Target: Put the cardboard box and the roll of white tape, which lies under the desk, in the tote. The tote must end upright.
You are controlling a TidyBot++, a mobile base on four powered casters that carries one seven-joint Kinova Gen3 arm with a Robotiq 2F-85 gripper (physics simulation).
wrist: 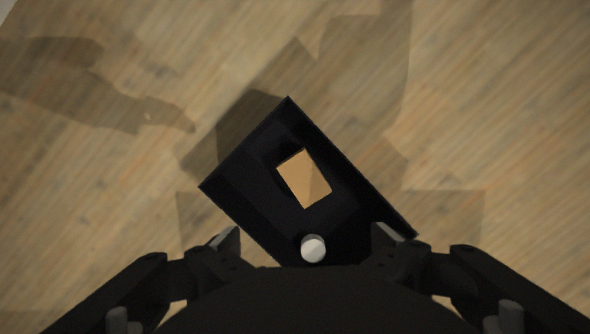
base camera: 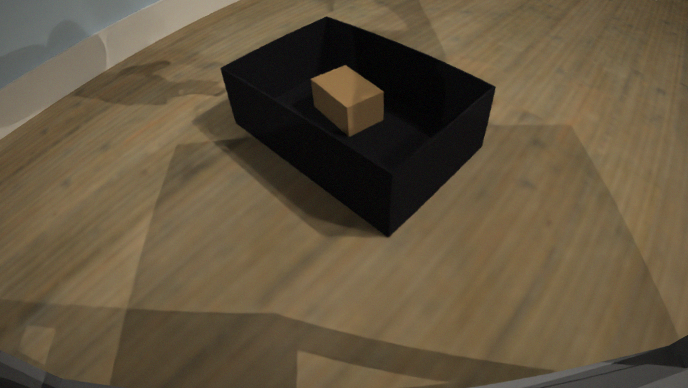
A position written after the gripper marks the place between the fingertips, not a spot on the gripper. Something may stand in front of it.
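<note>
A black tote [base camera: 435,115] and a brown cardboard box [base camera: 351,102] can be seen in the base camera. The wrist view shows the tote [wrist: 246,185] and the box [wrist: 299,171] as well, together with the gripper [wrist: 305,238].
</note>
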